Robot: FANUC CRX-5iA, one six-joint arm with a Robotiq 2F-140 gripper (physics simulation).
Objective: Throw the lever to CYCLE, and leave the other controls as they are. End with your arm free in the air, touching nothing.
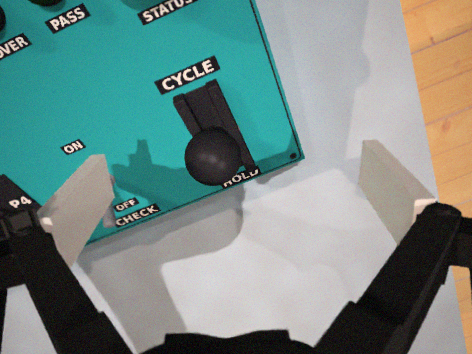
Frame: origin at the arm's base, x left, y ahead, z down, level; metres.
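Seen in the pictures: gripper, between the fingertips: (233, 169).
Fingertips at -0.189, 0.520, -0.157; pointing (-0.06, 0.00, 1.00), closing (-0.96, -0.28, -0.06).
Pixels of each thing's top centre, then the offset from my fingertips to it, as dx, dy, dz. "*": a spot on its surface instead. Level surfaces: height alone.
- lever's round black knob, centre of its top: (215, 175) +0.016, -0.014, +0.035
- teal panel, height of its surface: dz +0.118
- CYCLE label, a spot on its surface: (187, 75) * +0.019, +0.041, +0.118
- CHECK toggle switch, centre of its top: (100, 214) +0.135, -0.040, +0.099
- program selector plate, a spot on its surface: (15, 192) * +0.213, -0.002, +0.129
- pale grey table top, height of its surface: dz +0.226
The lever's round black knob (213, 156) stands at the HOLD end of its dark slotted base (220, 107), near the corner of the teal panel (125, 100). The CYCLE label (187, 75) is at the slot's other end; the knob partly covers the HOLD label (241, 177). My gripper (233, 169) is wide open, with one pale fingertip on each side of the knob and apart from it. The left fingertip shows over the panel beside the CHECK switch, the right one past the panel's edge. Whether the left fingertip touches the panel or the switch cannot be told.
The CHECK toggle switch (109, 212) is mostly hidden behind the left fingertip, beside its OFF label (125, 204). Part of the program selector plate (15, 192), marked P4, shows at the left edge. The panel lies on a pale grey table top (295, 280); wooden floor (445, 90) shows at the right.
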